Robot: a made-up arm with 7 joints.
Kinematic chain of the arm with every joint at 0, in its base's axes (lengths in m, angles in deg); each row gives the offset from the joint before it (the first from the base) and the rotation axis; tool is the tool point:
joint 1: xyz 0 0 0 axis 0 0.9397 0.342
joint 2: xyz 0 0 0 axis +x
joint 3: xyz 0 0 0 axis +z
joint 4: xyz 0.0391 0 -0.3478 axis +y
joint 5: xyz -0.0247 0 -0.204 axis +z
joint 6: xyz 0 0 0 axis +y
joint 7: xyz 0 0 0 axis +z
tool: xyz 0 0 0
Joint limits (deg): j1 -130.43..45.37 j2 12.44..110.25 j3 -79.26..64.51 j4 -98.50..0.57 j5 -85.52..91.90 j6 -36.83..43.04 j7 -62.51..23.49
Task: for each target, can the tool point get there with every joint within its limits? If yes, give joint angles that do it. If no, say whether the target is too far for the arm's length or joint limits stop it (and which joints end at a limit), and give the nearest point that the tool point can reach.
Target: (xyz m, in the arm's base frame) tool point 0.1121 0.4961 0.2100
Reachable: yes | joints -51.46 94.61 39.28 -29.54 64.35 -29.11 -47.93
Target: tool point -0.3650 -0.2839 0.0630
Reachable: no: joint limits stop it (at a limit: joint 1, joint 2, joint 3, joint 4) | nearest point -0.1868 -0.1811 -0.3303 | short by 0.444 m
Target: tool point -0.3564 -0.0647 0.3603
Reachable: no: joint limits stop it (at a limit: joint 2, joint 3, joint 4) | nearest point -0.1728 0.2607 0.2810 | short by 0.382 m
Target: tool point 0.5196 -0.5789 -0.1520
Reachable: no: too far | nearest point 0.4081 -0.2728 -0.0532 | short by 0.340 m
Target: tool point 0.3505 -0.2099 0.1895
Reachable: yes | joints -107.00 29.79 -55.68 -87.95 46.40 -25.58 11.10
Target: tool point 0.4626 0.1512 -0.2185
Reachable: yes | joints -52.89 44.30 -64.32 -46.89 33.47 -25.10 8.13
